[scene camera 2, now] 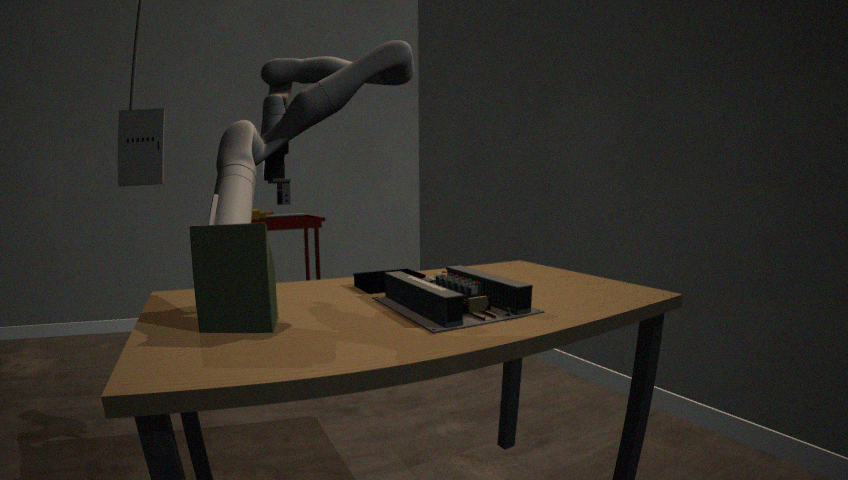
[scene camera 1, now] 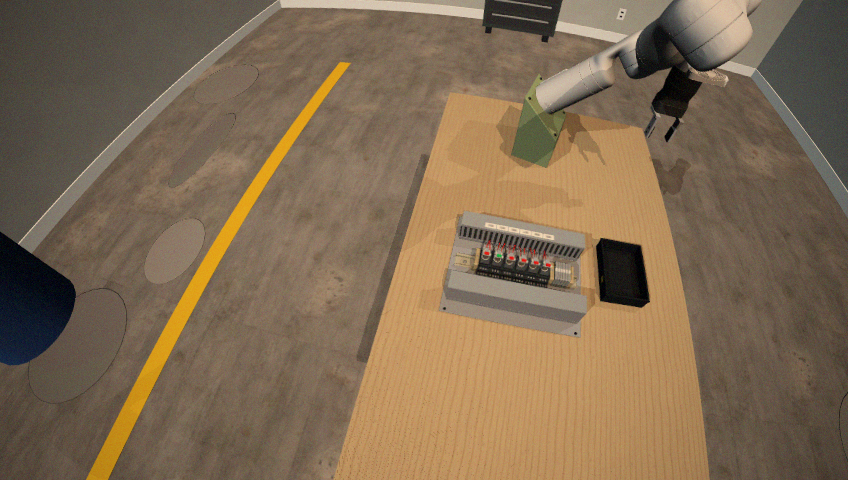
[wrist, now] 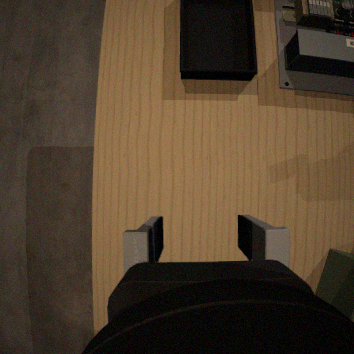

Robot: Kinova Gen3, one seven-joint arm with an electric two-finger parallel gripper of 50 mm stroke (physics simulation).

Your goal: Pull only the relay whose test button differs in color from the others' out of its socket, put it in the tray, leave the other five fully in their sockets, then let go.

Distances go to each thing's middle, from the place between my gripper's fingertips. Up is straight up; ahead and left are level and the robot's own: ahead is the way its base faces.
I see the grey panel (scene camera 1: 462,246) 330 mm ahead of my hand, 290 mm to the right of it and 230 mm below it.
